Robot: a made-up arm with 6 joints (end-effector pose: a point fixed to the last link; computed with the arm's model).
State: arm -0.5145 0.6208 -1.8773 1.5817 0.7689 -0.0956
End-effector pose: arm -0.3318 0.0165 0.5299 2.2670 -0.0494 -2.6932
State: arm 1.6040 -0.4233 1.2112 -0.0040 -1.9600 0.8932
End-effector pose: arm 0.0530 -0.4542 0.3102 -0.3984 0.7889 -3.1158
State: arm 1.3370 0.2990 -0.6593 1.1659 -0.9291 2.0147
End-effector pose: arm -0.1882 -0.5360 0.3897 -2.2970 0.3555 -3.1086
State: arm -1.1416 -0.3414 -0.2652 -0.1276 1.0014 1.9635
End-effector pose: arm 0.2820 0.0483 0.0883 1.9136 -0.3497 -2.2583
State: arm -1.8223 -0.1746 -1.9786 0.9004 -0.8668 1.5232
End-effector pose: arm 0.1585 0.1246 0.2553 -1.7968 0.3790 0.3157
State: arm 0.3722 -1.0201 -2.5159 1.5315 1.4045 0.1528
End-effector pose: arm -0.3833 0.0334 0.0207 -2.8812 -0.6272 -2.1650
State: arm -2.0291 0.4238 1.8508 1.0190 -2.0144 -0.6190
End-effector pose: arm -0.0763 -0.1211 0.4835 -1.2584 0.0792 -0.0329
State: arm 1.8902 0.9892 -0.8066 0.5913 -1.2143 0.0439
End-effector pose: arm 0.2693 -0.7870 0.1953 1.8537 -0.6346 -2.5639
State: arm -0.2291 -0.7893 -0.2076 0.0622 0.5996 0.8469
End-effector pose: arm -0.2008 -0.0212 -0.2326 0.4576 -0.5090 -0.9427
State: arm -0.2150 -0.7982 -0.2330 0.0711 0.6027 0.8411
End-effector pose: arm -0.2075 -0.0274 -0.2383 0.4393 -0.4904 -0.9462
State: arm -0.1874 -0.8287 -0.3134 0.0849 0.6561 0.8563
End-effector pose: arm -0.2056 -0.0440 -0.2550 0.4363 -0.4705 -1.0148
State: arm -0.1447 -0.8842 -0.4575 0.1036 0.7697 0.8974
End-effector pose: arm -0.1925 -0.0780 -0.2845 0.4463 -0.4612 -1.1604
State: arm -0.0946 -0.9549 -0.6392 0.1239 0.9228 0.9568
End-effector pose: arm -0.1726 -0.1325 -0.3214 0.4637 -0.4798 -1.3555
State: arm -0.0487 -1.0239 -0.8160 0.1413 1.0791 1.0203
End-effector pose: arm -0.1555 -0.1983 -0.3557 0.4891 -0.5265 -1.5537
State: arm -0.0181 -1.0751 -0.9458 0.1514 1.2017 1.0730
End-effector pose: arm -0.1456 -0.2551 -0.3785 0.5227 -0.5802 -1.7094
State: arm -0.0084 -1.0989 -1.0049 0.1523 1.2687 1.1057
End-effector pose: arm -0.1394 -0.2859 -0.3870 0.5578 -0.6165 -1.7962
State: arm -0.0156 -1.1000 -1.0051 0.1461 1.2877 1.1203
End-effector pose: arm -0.1328 -0.2917 -0.3849 0.5887 -0.6313 -1.8235
